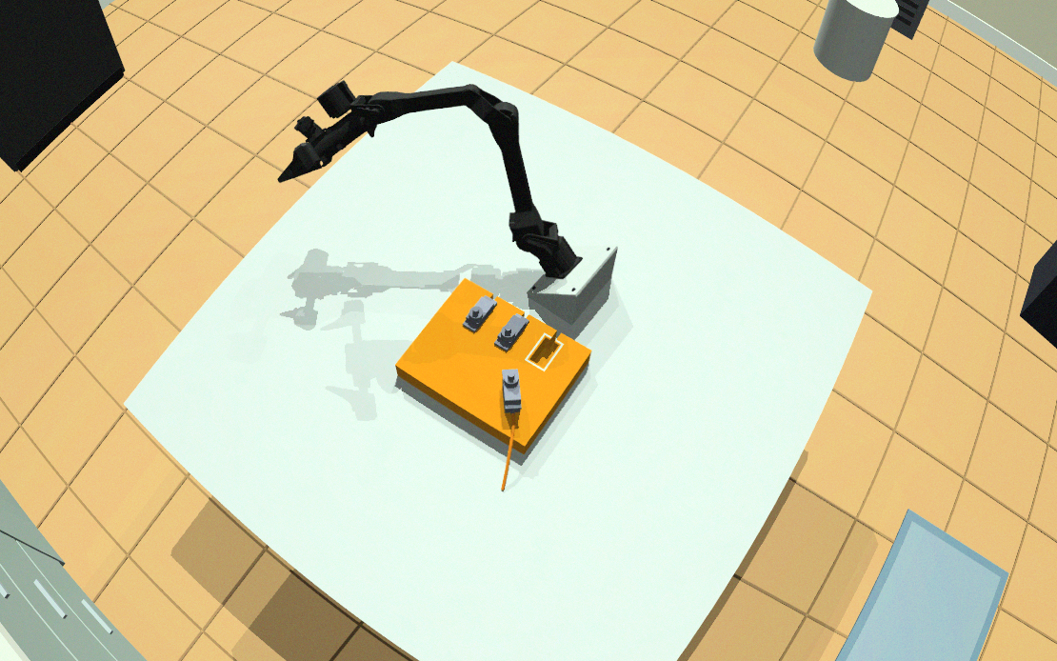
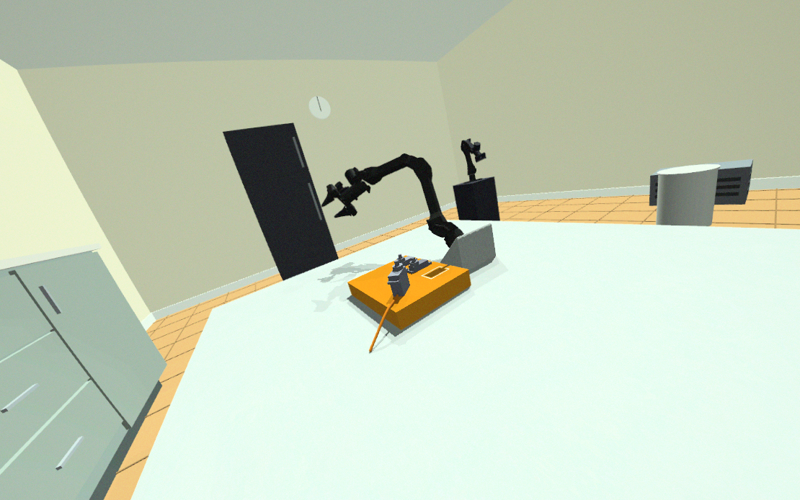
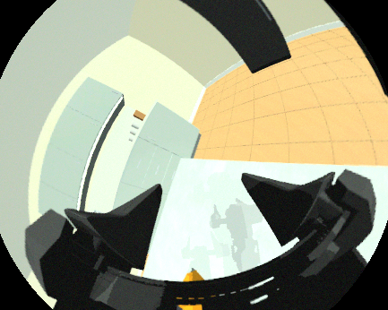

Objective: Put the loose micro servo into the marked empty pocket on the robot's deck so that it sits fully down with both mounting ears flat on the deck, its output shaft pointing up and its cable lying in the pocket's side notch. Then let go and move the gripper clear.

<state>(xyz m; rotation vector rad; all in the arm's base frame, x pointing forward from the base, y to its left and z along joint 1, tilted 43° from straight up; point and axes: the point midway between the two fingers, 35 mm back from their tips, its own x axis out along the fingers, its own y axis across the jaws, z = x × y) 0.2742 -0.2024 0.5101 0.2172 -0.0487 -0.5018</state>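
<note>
The orange deck lies 2 cm behind my gripper tip, 54 cm to the left of it and 23 cm below it.
</note>
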